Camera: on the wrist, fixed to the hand. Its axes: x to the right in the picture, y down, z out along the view.
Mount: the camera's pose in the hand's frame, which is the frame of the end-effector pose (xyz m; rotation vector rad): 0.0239 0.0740 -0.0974 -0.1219 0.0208 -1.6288
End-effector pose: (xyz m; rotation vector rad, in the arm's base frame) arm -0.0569 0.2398 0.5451 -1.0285 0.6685 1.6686
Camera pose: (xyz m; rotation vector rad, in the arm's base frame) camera -0.0994 0.1470 0.4736 -1.1223 -0.3257 0.2438
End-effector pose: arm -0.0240 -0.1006 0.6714 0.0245 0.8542 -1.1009
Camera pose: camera -0.0192 -0.0425 0.5612 -0.9038 0.8952 -2.5318
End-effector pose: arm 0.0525 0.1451 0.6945 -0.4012 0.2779 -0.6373
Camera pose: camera 0.0732 0.1575 0.5722 -0.7086 -0.0607 -2.2231
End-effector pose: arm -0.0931 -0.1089 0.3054 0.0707 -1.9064 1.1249
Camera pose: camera -0.0762 0.0137 0.2908 1.2535 -1.1995 -0.1263
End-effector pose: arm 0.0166 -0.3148 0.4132 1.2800 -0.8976 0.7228
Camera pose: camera -0.0203 -0.2075 0.4648 1.4079 0.2835 -0.6029
